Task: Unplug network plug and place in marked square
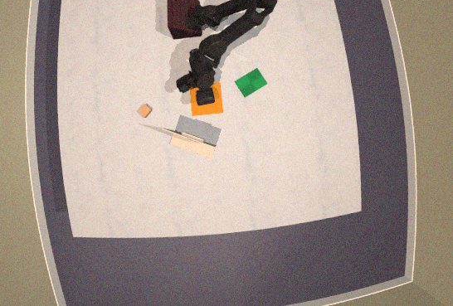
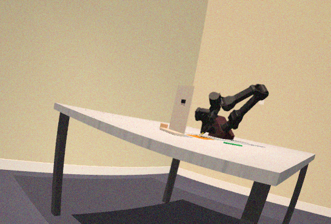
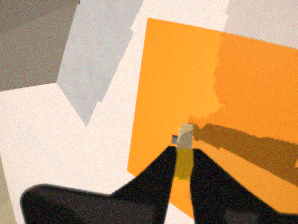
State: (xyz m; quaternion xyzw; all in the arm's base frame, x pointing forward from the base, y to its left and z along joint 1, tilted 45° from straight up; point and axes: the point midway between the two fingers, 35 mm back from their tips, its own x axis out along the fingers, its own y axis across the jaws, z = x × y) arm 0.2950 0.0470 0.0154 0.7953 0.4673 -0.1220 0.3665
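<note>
Right now the orange marked square is 20 mm below my gripper tip and 10 mm behind it. From my gripper tip the other things lie so: panel 150 mm ahead, 90 mm above, 50 mm to the right; network plug right at my gripper tip.
</note>
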